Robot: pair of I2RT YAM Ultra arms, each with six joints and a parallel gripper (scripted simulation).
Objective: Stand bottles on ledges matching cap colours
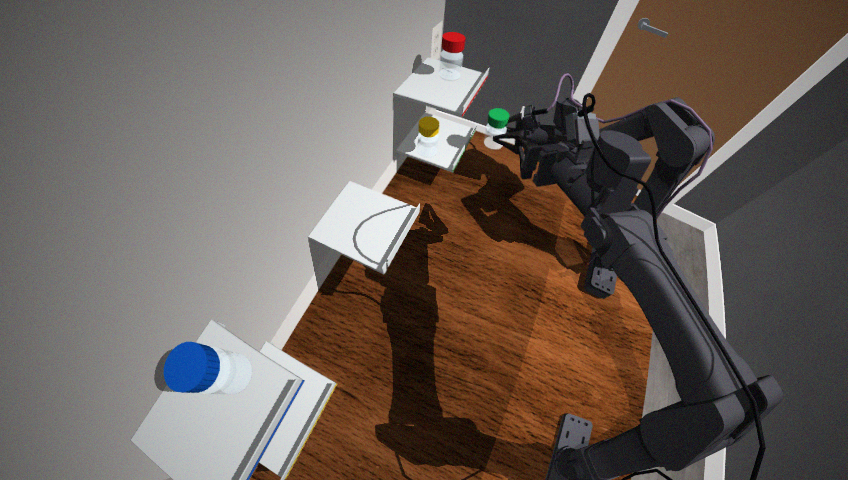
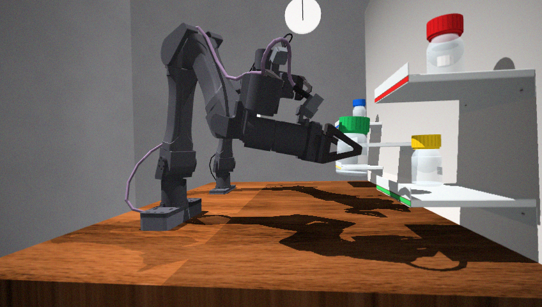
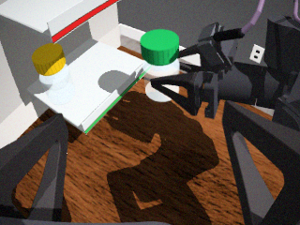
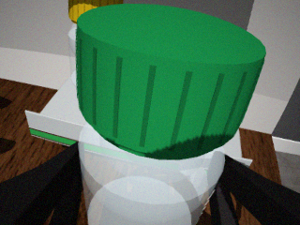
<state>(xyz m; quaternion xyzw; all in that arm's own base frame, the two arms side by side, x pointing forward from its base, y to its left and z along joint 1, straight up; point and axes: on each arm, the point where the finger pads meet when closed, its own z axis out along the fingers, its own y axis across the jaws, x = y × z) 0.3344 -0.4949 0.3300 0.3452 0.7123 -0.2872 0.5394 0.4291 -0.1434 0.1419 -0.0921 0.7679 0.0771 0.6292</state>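
Now: right hand 17 cm short of the yellow-capped bottle, 8 cm to the right of it and 3 cm above it. The rest, counted from my right hand: red-capped bottle 16 cm ahead, 2 cm to the right, 16 cm above; green-capped bottle right at my right hand; wall 28 cm ahead, 40 cm to the left, 28 cm above.
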